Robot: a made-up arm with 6 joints. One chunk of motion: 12 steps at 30 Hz.
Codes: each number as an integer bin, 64 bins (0 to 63) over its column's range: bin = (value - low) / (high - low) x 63, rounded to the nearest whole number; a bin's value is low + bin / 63 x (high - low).
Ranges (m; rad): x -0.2..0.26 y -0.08..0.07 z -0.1..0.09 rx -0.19..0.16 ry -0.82..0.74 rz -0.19..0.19
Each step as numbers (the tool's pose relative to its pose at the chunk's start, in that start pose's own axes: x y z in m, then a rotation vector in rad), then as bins.
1 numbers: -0.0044 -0.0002 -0.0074 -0.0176 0.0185 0.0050
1 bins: 27 34 31 31 34 32
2 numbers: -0.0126 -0.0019 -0.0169 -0.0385 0.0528 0.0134
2 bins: 26 33 28 27 35 34
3 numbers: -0.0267 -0.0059 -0.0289 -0.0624 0.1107 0.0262
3 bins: 24 31 24 23 38 36
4 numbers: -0.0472 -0.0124 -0.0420 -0.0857 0.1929 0.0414
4 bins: 21 28 19 19 41 38
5 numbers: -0.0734 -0.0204 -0.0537 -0.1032 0.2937 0.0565
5 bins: 17 25 15 16 45 41
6 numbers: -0.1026 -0.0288 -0.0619 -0.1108 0.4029 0.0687
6 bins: 13 22 13 14 49 43
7 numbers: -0.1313 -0.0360 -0.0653 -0.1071 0.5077 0.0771
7 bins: 9 18 12 15 54 44
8 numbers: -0.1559 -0.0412 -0.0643 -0.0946 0.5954 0.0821
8 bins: 6 16 12 17 57 45
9 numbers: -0.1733 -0.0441 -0.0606 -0.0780 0.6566 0.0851
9 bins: 4 15 13 20 60 46
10 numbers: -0.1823 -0.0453 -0.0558 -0.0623 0.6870 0.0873
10 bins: 2 15 15 23 61 46
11 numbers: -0.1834 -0.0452 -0.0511 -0.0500 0.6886 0.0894
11 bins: 2 15 16 25 61 46
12 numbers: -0.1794 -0.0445 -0.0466 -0.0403 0.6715 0.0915
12 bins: 3 15 18 27 60 47
